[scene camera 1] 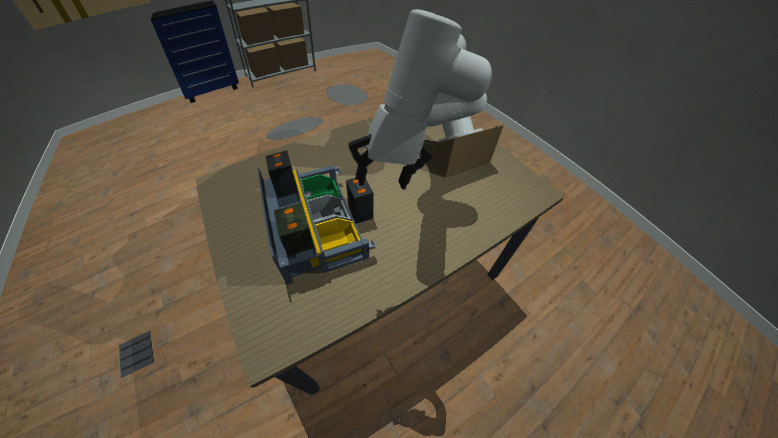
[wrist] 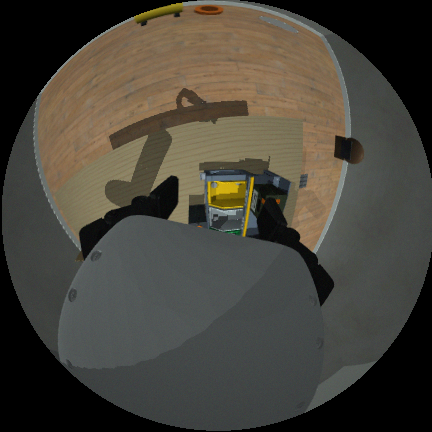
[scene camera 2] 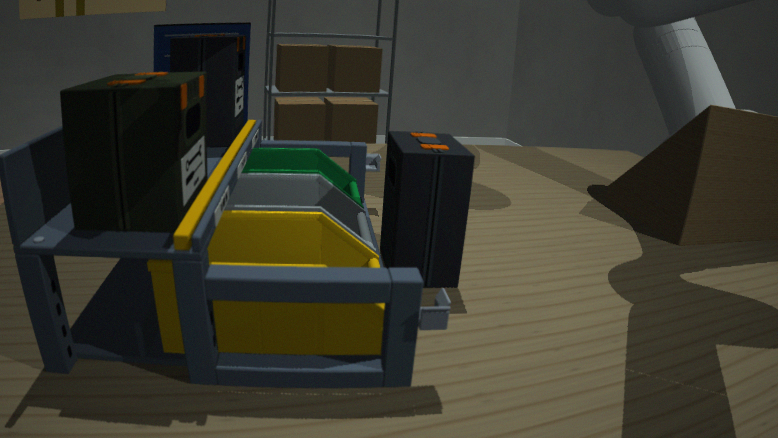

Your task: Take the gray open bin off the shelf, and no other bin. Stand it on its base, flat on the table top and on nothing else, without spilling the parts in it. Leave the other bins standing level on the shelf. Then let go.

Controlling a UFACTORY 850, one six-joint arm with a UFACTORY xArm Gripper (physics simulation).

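The gray open bin (scene camera 1: pixel 326 207) (scene camera 2: pixel 283 190) (wrist: pixel 226 219) sits in the lower row of the shelf (scene camera 1: pixel 348 252) (scene camera 2: pixel 402 331), between the yellow bin (scene camera 1: pixel 335 232) (scene camera 2: pixel 266 231) (wrist: pixel 226 191) and the green bin (scene camera 1: pixel 319 184) (scene camera 2: pixel 288 158) (wrist: pixel 232 231). Small dark parts show in it in the wrist view. The three bins look level. My gripper (scene camera 1: pixel 381 184) (wrist: pixel 219 198) is open and empty, above the table (scene camera 1: pixel 304 326) (scene camera 2: pixel 544 337) (wrist: pixel 270 140) on the open-front side of the shelf, apart from the bins. The gripper does not show in scene camera 2.
A black case (scene camera 1: pixel 360 201) (scene camera 2: pixel 427 217) (wrist: pixel 197 214) stands on the table before the gray and green bins. An olive case (scene camera 1: pixel 293 231) (scene camera 2: pixel 136 163) and another black case (scene camera 1: pixel 280 176) (scene camera 2: pixel 218 97) stand on the shelf's upper deck. A brown angled block (scene camera 1: pixel 470 152) (scene camera 2: pixel 729 184) stands near the arm base.
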